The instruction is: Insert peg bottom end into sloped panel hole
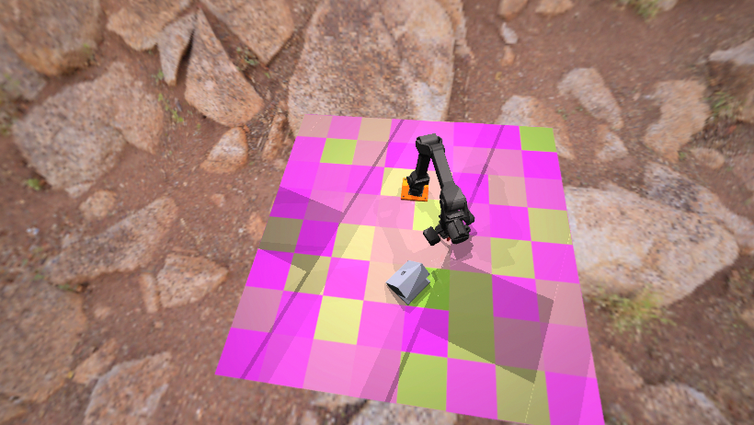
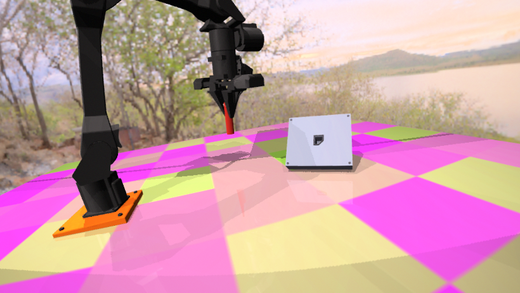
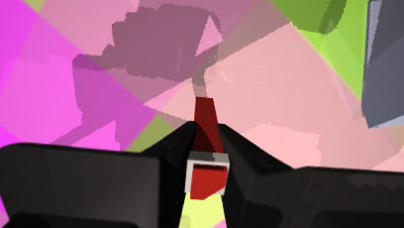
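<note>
Now: gripper tip 180 mm short of the grey sloped panel, 120 mm to the left of it and 70 mm above it. The rest, counted from my gripper tip: red peg (20 mm above).
</note>
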